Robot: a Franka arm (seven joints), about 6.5 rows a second.
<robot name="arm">
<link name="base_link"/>
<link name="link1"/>
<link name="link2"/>
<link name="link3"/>
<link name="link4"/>
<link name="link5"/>
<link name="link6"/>
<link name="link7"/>
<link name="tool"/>
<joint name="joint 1" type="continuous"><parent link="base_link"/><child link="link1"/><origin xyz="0 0 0.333"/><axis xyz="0 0 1"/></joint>
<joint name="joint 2" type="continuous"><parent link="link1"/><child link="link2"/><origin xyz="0 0 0" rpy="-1.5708 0 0"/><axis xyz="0 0 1"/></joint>
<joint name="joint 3" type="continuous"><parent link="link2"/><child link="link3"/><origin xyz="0 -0.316 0" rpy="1.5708 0 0"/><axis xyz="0 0 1"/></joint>
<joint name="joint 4" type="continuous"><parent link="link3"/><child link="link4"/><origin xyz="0.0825 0 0" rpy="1.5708 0 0"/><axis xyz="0 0 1"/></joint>
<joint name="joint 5" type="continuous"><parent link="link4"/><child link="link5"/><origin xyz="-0.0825 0.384 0" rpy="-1.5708 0 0"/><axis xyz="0 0 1"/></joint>
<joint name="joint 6" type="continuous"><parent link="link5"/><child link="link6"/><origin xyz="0 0 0" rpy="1.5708 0 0"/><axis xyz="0 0 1"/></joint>
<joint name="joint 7" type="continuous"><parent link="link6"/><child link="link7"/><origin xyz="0.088 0 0" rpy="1.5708 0 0"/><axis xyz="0 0 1"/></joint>
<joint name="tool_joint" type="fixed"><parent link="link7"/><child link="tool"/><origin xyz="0 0 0.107"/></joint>
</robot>
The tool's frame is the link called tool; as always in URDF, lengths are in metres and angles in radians. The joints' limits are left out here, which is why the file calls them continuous.
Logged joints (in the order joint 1, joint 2, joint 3, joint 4, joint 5, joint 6, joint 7), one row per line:
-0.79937 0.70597 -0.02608 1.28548 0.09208 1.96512 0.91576
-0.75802 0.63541 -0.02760 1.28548 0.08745 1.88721 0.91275
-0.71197 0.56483 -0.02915 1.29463 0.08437 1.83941 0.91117
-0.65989 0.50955 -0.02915 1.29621 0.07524 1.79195 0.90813
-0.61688 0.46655 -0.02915 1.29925 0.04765 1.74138 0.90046
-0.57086 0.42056 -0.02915 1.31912 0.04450 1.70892 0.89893
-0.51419 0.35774 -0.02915 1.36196 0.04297 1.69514 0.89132
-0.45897 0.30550 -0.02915 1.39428 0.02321 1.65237 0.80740
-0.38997 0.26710 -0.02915 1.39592 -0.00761 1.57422 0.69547
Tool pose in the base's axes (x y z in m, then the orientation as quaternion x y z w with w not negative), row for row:
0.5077 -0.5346 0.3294 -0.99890 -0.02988 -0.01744 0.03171
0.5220 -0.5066 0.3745 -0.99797 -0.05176 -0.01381 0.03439
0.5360 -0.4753 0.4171 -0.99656 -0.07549 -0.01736 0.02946
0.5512 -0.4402 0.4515 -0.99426 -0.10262 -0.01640 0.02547
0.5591 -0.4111 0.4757 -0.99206 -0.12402 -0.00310 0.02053
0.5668 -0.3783 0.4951 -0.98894 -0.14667 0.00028 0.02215
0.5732 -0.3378 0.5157 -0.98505 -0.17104 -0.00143 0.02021
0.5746 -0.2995 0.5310 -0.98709 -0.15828 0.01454 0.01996
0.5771 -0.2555 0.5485 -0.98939 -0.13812 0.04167 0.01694
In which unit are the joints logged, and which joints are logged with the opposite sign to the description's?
The joints are logged in radians. Opposite sign: joint 4, joint 7.
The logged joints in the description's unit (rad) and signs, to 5 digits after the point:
-0.79937 0.70597 -0.02608 -1.28548 0.09208 1.96512 -0.91576
-0.75802 0.63541 -0.02760 -1.28548 0.08745 1.88721 -0.91275
-0.71197 0.56483 -0.02915 -1.29463 0.08437 1.83941 -0.91117
-0.65989 0.50955 -0.02915 -1.29621 0.07524 1.79195 -0.90813
-0.61688 0.46655 -0.02915 -1.29925 0.04765 1.74138 -0.90046
-0.57086 0.42056 -0.02915 -1.31912 0.04450 1.70892 -0.89893
-0.51419 0.35774 -0.02915 -1.36196 0.04297 1.69514 -0.89132
-0.45897 0.30550 -0.02915 -1.39428 0.02321 1.65237 -0.80740
-0.38997 0.26710 -0.02915 -1.39592 -0.00761 1.57422 -0.69547

